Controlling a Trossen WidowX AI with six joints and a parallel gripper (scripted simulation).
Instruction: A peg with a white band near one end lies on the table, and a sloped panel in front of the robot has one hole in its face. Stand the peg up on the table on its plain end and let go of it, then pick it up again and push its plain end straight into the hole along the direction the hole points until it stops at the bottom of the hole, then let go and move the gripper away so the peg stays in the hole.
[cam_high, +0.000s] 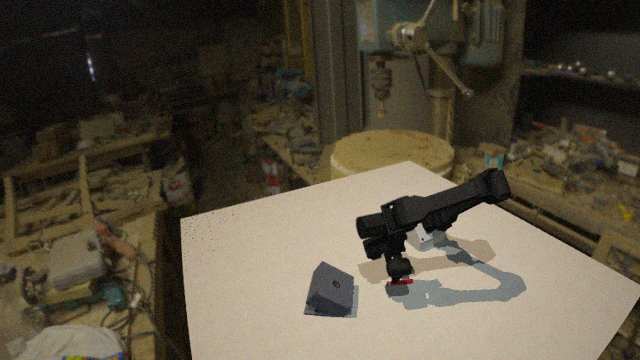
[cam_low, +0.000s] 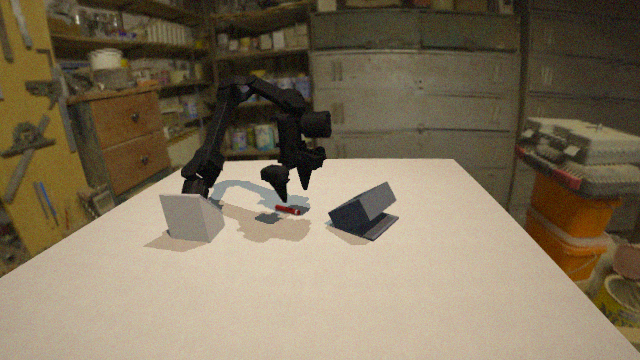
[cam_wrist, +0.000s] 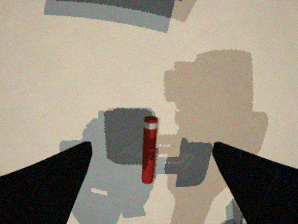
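The red peg is 20 mm behind my gripper tip, 10 mm to the left of it and 50 mm below it. The rest, counted from my gripper tip: dark sloped panel (180 mm ahead, 40 mm to the right, 10 mm below).
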